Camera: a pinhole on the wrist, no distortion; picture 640 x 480 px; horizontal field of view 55.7 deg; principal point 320.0 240.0 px. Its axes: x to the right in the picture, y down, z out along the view. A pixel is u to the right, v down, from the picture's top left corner.
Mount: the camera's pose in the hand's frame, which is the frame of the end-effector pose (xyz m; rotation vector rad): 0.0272 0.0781 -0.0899 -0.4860 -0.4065 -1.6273
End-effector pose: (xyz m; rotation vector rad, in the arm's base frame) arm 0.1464 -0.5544 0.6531 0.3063 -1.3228 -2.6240
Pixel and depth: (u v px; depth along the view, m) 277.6 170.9 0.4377
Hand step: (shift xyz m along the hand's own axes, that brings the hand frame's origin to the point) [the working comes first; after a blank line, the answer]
In the camera's frame: -0.0306 -0.0499 0.4377

0.0132 0.3409 0.2647
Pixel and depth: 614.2 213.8 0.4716
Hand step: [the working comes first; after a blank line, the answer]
In the camera's frame: 0.2291 -0.0204 0.4716

0.0233 0.1370 0.4315
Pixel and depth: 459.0 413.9 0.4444
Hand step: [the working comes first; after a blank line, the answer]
In the camera's frame: 0.1020 0.1276 0.4444

0.1790 0.2131 0.3378
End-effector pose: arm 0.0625 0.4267 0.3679 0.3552 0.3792 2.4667
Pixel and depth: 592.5 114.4 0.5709
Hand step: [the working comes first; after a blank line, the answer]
In the camera's frame: 0.2569 -0.1184 0.5709

-0.0689 0.1770 0.5321
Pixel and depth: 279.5 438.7 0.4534
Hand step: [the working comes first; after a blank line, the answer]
In the camera's frame: -0.0303 0.1487 0.4534

0.2117 0.3269 0.2743
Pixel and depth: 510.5 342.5 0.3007
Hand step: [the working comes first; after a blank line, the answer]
In the camera's frame: 0.0946 0.0509 0.3007

0.0925 0.1519 0.2138
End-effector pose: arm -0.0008 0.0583 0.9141 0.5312 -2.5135 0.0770
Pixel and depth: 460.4 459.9 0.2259
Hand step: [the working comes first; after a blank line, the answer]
In the camera's frame: 0.0524 0.0820 0.2259

0.1214 0.1444 0.1274
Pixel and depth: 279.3 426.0 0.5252
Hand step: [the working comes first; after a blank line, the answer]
In the camera's frame: -0.0353 0.1613 0.5252

0.2300 0.3676 0.3321
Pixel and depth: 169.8 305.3 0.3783
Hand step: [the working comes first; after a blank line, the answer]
In the camera's frame: -0.0938 0.0408 0.3783

0.1041 0.3526 0.1790
